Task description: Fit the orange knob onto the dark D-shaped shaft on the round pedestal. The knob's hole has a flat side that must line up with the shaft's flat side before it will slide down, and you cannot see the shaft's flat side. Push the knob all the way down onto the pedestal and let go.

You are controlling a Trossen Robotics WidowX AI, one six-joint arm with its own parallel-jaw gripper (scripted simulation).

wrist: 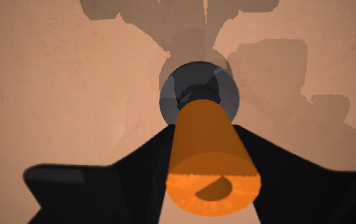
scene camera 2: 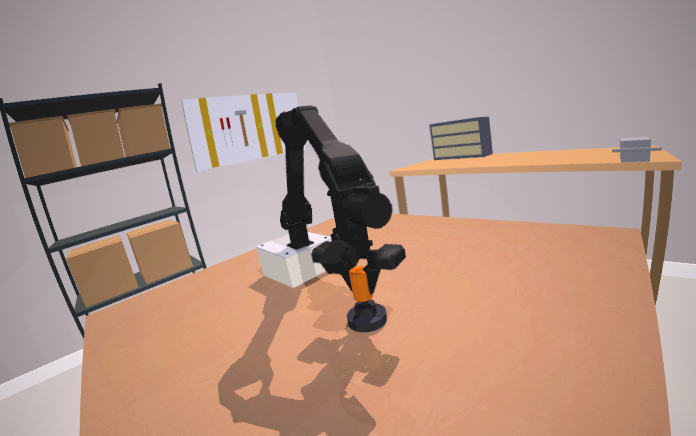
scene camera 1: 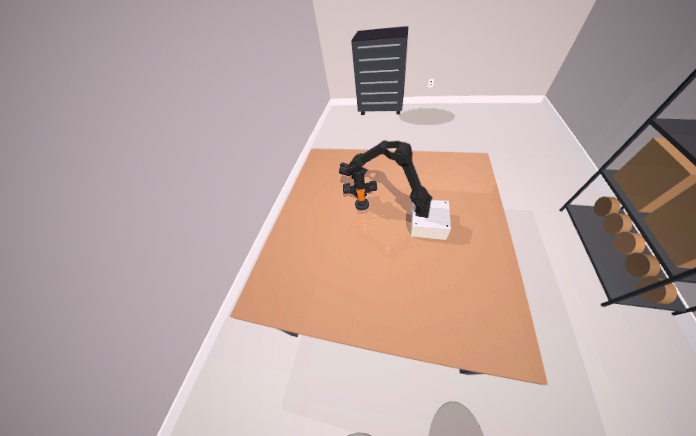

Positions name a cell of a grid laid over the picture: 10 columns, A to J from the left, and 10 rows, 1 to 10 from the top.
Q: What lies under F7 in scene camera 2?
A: My gripper.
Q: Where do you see a dark pedestal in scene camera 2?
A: At F8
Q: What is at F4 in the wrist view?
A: A dark pedestal.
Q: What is my gripper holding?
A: An orange knob.
